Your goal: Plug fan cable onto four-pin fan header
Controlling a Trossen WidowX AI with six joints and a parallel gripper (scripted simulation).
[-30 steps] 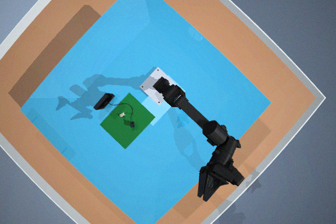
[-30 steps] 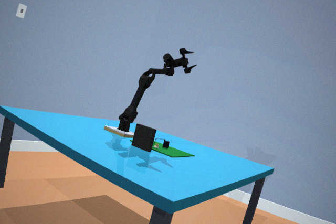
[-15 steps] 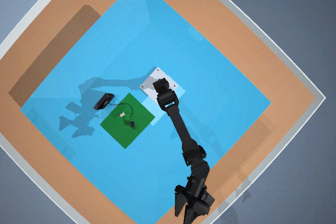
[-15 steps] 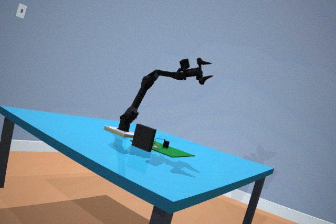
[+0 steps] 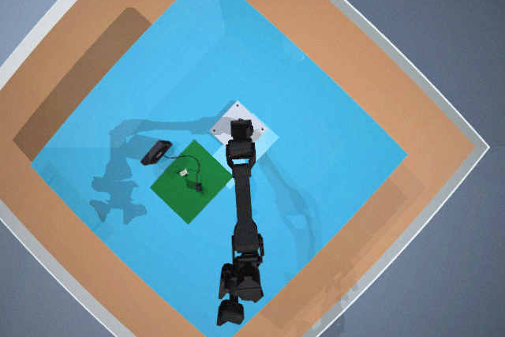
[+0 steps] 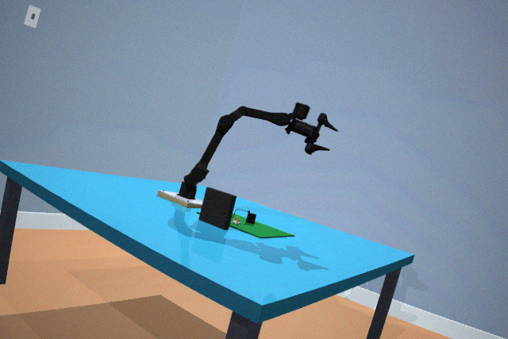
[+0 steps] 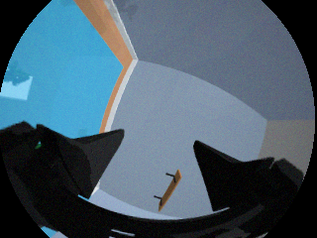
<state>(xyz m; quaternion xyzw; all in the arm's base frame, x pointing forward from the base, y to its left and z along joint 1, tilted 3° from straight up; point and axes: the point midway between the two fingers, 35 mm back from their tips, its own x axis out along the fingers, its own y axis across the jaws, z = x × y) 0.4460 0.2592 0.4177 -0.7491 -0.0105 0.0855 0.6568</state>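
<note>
Now: the dark plug 390 mm below my gripper tip, 290 mm to the right of it and 160 mm behind it. Round my gripper tip: pale fan header (410 mm below, 380 mm to the right, 170 mm behind); then green board (420 mm below, 330 mm to the right, 160 mm behind); then black fan (510 mm to the right, 350 mm below, 190 mm behind).
</note>
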